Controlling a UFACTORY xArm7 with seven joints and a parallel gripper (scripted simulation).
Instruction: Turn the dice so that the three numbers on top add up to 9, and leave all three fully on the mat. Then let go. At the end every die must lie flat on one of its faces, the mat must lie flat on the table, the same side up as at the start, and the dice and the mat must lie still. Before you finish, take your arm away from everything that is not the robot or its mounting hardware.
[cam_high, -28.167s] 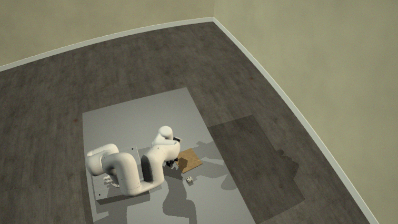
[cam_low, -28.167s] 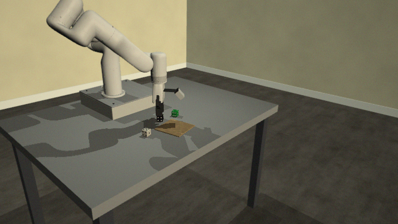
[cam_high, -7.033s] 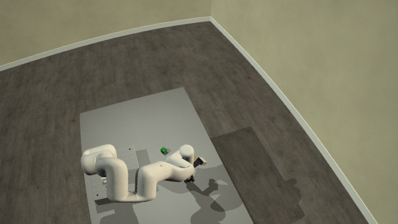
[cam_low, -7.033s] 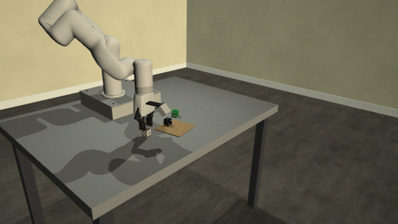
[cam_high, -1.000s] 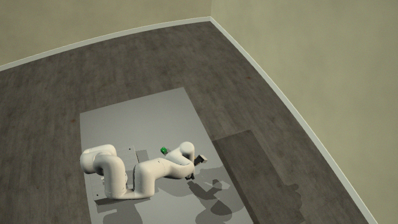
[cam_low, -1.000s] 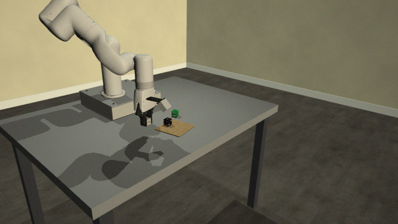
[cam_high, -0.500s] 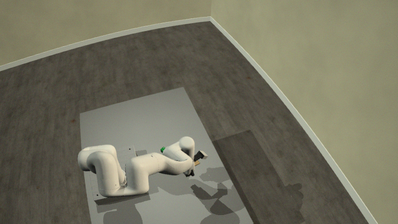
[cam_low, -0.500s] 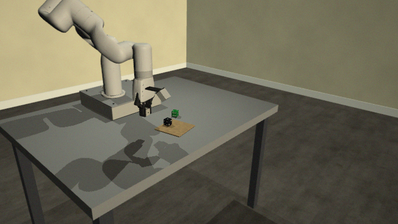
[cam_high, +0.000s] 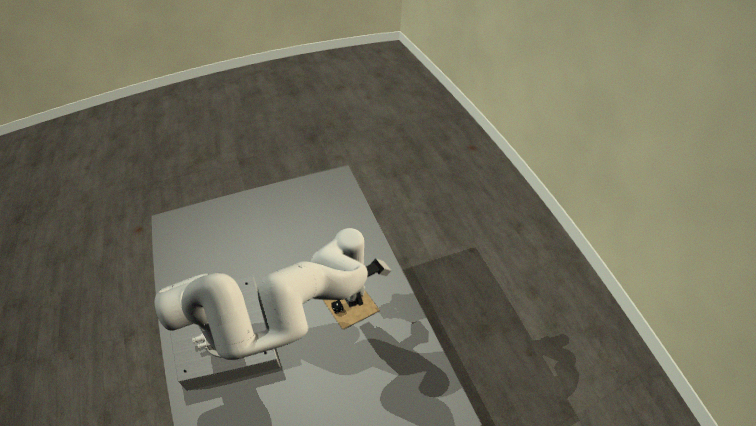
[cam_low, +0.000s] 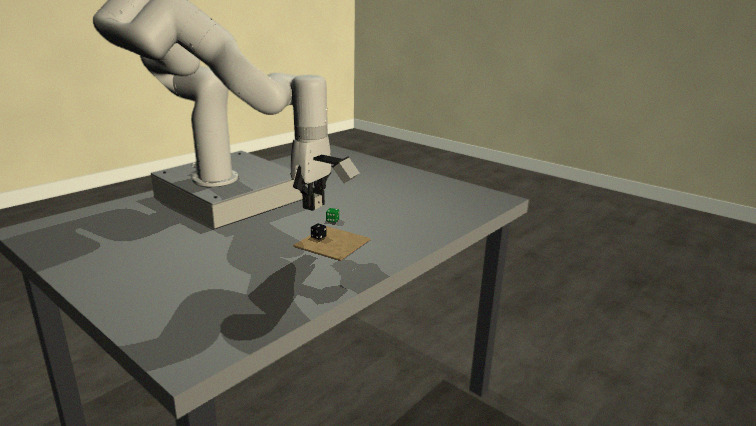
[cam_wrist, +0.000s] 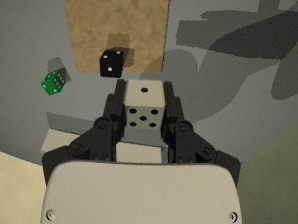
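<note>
My hand is 130 mm above the tan mat, 50 mm to the right of it and 20 mm short of it. From my hand the other things lie so: black die (110 mm below, 50 mm to the left, 30 mm behind); then green die (160 mm to the left, 110 mm below, 80 mm behind); then white die (10 mm below).
</note>
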